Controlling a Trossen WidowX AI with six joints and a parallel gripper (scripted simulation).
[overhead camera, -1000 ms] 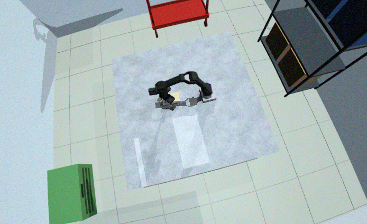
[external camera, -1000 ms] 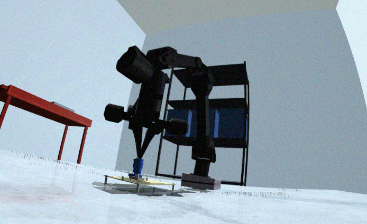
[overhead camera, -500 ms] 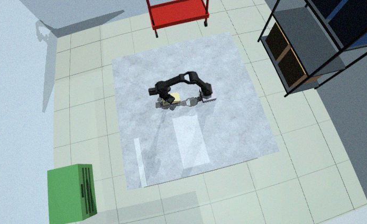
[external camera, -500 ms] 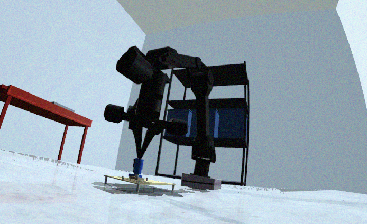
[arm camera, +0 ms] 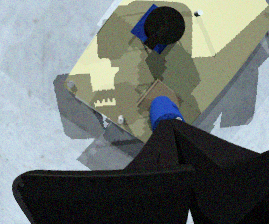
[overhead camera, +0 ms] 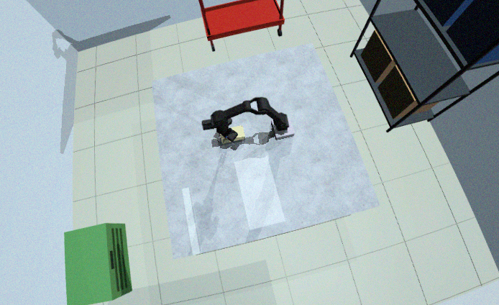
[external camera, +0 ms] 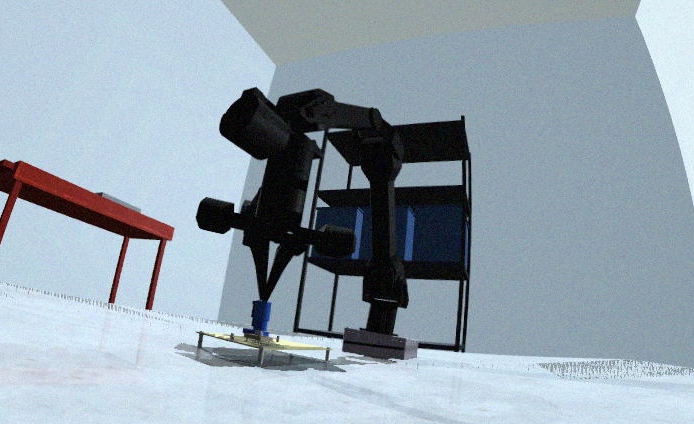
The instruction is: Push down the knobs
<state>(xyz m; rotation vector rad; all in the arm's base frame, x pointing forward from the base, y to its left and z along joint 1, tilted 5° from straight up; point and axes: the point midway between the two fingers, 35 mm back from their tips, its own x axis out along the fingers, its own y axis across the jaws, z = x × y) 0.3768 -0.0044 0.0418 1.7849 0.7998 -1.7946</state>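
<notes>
My gripper tip is 10 mm above the knob.
</notes>
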